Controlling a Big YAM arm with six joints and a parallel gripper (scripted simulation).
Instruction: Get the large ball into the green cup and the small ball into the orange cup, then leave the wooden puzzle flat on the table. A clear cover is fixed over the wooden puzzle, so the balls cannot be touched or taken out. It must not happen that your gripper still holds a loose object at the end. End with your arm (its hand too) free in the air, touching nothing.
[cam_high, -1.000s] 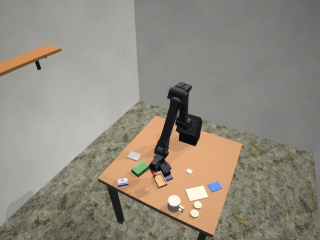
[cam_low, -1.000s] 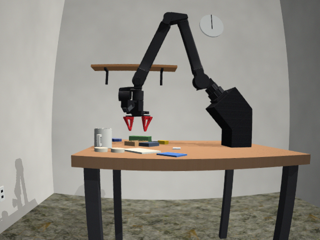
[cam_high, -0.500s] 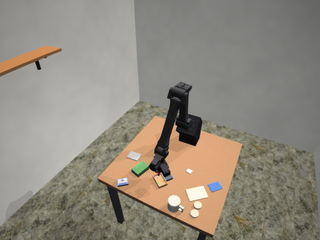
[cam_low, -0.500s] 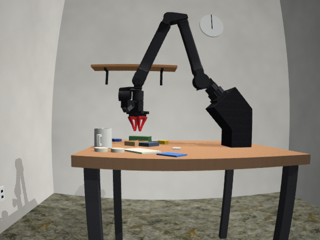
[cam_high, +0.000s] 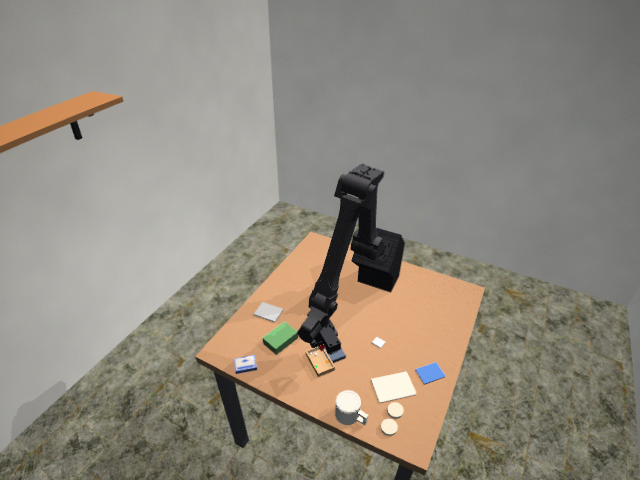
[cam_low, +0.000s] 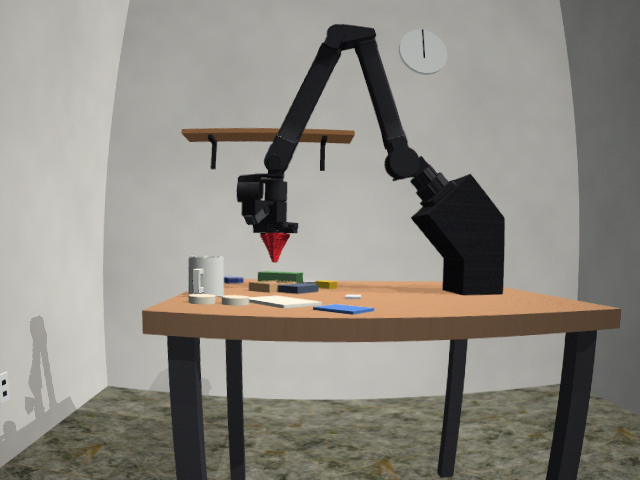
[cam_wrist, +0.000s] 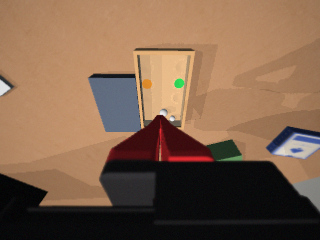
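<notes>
The wooden puzzle lies 70 mm below my hand. From my hand the other things lie so: yellow block: 130 mm behind, 120 mm to the right, 70 mm below; then dark blue block: 70 mm below, 60 mm behind, 20 mm to the left; then green block: 180 mm to the right, 60 mm below.
</notes>
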